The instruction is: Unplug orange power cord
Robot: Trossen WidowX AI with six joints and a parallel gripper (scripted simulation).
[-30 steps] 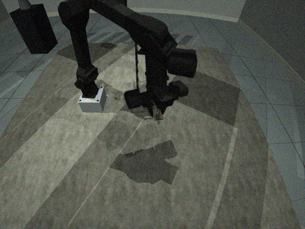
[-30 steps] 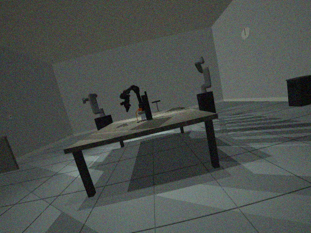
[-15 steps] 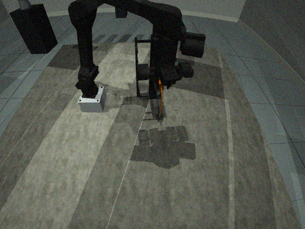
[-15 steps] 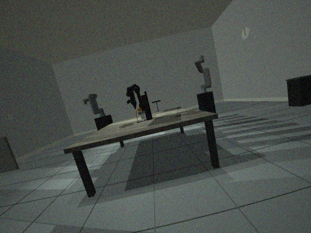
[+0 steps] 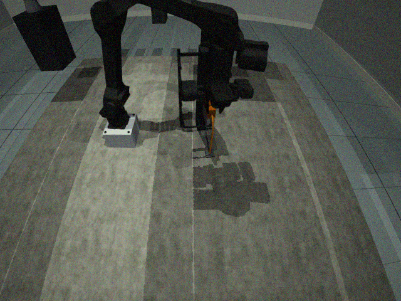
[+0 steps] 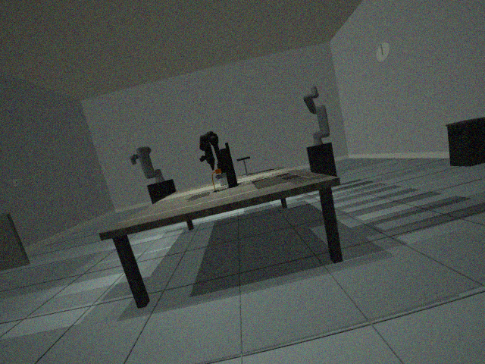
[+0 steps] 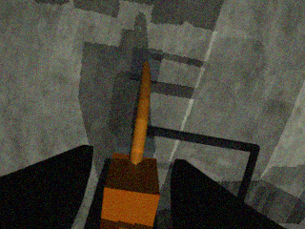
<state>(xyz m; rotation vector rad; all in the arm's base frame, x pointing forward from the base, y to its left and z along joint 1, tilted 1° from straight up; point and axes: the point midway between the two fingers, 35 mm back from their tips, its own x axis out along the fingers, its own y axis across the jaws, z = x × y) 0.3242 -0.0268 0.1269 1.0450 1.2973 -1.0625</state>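
Right now my gripper tip is 2 cm past the orange plug, 5 cm to the right of it and 1 cm above it.
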